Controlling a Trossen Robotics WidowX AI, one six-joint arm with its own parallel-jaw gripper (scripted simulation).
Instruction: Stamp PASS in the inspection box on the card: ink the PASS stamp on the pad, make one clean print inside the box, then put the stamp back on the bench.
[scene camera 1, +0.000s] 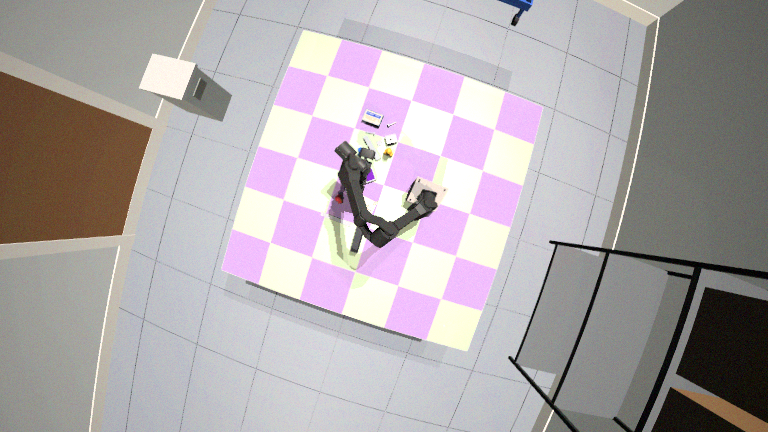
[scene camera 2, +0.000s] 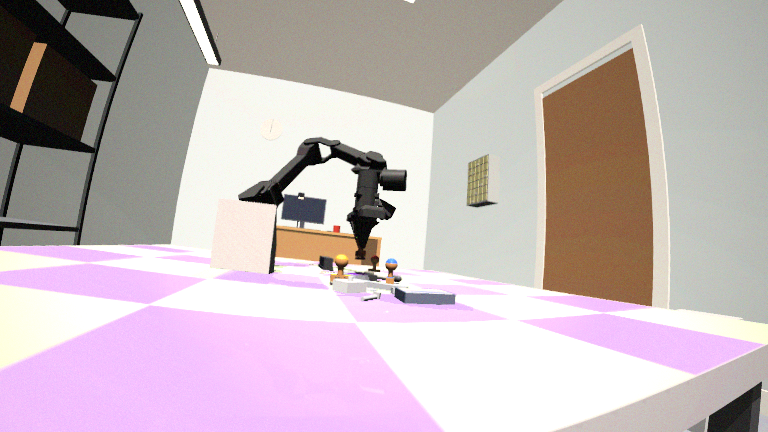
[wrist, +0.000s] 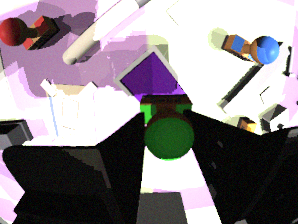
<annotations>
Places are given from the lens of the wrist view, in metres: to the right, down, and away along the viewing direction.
my gripper (wrist: 163, 116): 0.01, 0.00, 0.10
green-knobbed stamp (wrist: 169, 135): 0.01, 0.01, 0.07
blue-knobbed stamp (wrist: 264, 49): 0.10, -0.06, 0.10
The marked spots on the green-knobbed stamp and the blue-knobbed stamp are 0.12 m apart.
</annotations>
